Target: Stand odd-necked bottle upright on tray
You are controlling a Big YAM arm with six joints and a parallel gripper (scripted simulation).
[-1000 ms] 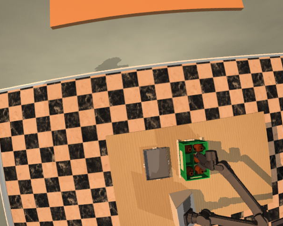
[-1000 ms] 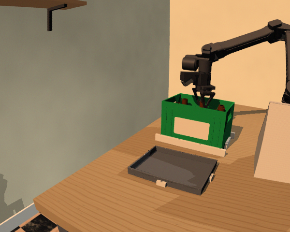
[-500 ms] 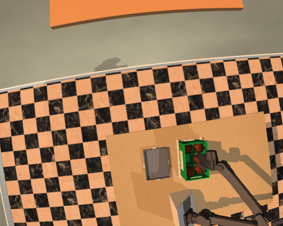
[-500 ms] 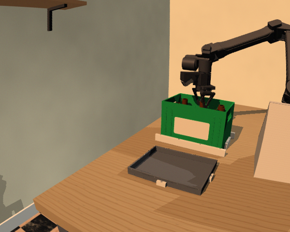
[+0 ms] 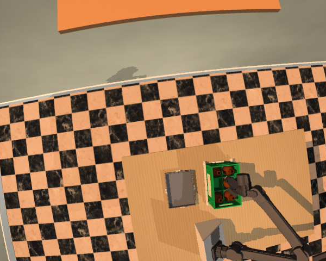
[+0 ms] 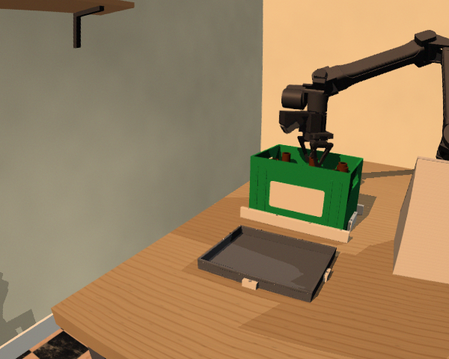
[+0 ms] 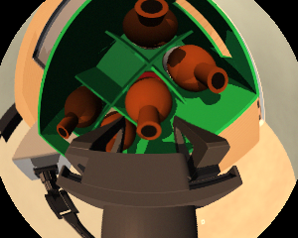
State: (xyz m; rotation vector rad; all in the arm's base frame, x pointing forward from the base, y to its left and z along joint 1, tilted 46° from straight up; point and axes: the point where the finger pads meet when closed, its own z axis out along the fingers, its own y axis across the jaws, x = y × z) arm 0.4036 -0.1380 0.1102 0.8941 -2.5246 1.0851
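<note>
My hand is 7 cm above the green crate and 4 cm to the right of it. From my hand the other things lie so: dark grey tray 32 cm to the left, 14 cm below, 1 cm ahead.
</note>
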